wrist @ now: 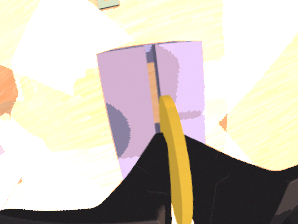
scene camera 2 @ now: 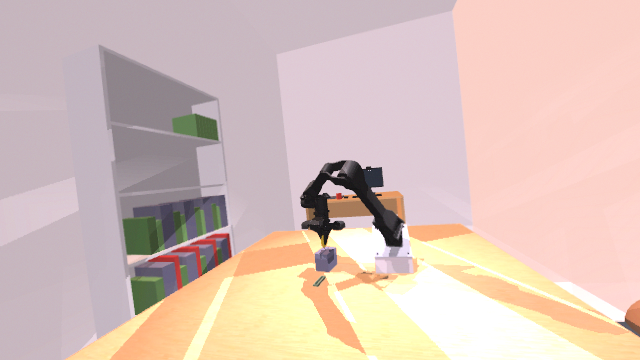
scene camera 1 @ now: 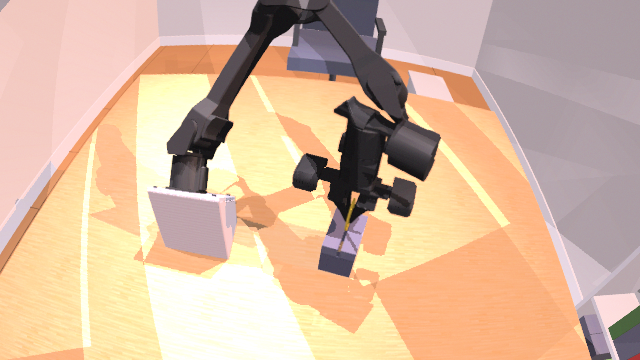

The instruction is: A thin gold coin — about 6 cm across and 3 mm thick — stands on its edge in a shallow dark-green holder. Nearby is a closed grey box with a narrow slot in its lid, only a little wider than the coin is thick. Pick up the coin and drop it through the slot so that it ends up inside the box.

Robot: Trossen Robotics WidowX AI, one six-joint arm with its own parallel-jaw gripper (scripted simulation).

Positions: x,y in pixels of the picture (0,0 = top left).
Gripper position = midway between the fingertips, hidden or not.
Labels:
My gripper (scene camera 1: 348,220) carries a gold coin.

